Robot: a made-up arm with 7 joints. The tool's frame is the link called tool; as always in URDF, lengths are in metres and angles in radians.
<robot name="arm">
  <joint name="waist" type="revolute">
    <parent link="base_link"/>
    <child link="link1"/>
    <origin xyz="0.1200 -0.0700 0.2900" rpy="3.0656 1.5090 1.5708"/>
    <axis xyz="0 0 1"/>
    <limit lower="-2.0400" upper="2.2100"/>
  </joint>
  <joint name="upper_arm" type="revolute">
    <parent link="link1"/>
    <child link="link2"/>
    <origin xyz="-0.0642 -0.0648 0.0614" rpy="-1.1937 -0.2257 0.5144"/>
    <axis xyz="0 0 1"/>
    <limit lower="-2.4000" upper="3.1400"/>
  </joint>
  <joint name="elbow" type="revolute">
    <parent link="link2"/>
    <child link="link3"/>
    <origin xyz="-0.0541 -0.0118 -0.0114" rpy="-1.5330 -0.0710 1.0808"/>
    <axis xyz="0 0 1"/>
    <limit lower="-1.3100" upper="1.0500"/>
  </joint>
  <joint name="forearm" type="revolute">
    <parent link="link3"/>
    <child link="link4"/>
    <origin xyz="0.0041 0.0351 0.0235" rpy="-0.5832 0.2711 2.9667"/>
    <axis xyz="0 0 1"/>
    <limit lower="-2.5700" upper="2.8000"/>
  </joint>
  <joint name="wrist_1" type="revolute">
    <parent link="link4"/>
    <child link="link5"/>
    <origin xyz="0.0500 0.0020 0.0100" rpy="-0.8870 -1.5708 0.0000"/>
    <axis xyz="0 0 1"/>
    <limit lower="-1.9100" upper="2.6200"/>
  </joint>
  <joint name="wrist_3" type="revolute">
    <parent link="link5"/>
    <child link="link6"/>
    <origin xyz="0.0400 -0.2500 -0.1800" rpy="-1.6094 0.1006 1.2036"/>
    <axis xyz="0 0 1"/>
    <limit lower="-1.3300" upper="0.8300"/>
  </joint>
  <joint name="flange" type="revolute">
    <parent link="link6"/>
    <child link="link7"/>
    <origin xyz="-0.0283 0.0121 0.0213" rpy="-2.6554 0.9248 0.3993"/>
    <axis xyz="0 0 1"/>
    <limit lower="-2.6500" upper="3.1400"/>
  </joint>
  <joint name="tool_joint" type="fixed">
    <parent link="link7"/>
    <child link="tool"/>
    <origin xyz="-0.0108 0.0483 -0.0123" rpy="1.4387 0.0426 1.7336"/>
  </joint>
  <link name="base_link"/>
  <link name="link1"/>
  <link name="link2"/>
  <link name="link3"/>
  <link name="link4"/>
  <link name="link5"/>
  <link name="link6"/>
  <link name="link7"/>
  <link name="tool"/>
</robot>
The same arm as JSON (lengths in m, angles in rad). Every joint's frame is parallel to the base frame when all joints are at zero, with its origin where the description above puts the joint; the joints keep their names.
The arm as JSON. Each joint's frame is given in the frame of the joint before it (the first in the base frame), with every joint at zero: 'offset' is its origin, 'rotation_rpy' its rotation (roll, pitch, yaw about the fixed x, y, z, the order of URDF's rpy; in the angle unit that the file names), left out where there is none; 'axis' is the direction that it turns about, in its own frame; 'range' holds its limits. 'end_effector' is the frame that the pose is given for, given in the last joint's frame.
{"length_unit": "m", "angle_unit": "rad", "chain": [
  {"id": "waist", "offset": [0.12, -0.07, 0.29], "axis": [0.075901, -0.995211, -0.061601], "range": [-2.04, 2.21]},
  {"id": "upper_arm", "offset": [-0.06, -0.07, 0.06], "axis": [0.793888, -0.331595, 0.509692], "range": [-2.4, 3.14]},
  {"id": "elbow", "offset": [-0.04, 0.0, 0.0399], "axis": [-0.242102, 0.542805, 0.804207], "range": [-1.31, 1.05]},
  {"id": "forearm", "offset": [-0.03, 0.03, -0.0001], "axis": "+z", "range": [-2.57, 2.8]},
  {"id": "wrist_1", "offset": [-0.03, -0.04, 0.01], "axis": "+x", "range": [-1.91, 2.62]},
  {"id": "wrist_3", "offset": [-0.18, 0.25, 0.04], "axis": [-0.038401, -0.355113, -0.934034], "range": [-1.33, 0.83]},
  {"id": "flange", "offset": [-0.01, 0.02, -0.03], "axis": [-0.051099, 0.978484, 0.199897], "range": [-2.65, 3.14]}
], "end_effector": {"offset": [0.05, -0.01, 0.0], "rotation_rpy": [0.0746, -0.0978, -0.0115]}}

